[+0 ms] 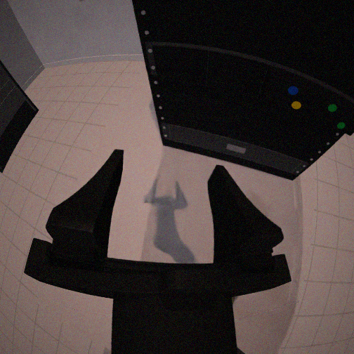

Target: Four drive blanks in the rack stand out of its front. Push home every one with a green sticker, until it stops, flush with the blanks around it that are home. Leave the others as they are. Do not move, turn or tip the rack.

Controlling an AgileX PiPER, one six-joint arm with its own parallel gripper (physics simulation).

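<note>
The black rack (230, 137) stands at the upper right, with light dots along its side edges. Near its right side show a blue sticker (293, 90), a yellow sticker (296, 105) below it, and two green stickers, one (332, 108) higher and one (341, 125) lower, further right. The blanks that bear them are too dark to outline, so how far each stands out cannot be told. My gripper (168, 166) is open, its fingers wide apart with nothing between them. It is in front of and to the lower left of the rack, apart from it.
A dark cabinet-like object (17, 120) stands at the left edge. A grey wall (90, 30) rises at the upper left behind the tiled floor (95, 120). The gripper's shadow falls on the pale surface between the fingers. A small light label (236, 148) is on the rack's bottom strip.
</note>
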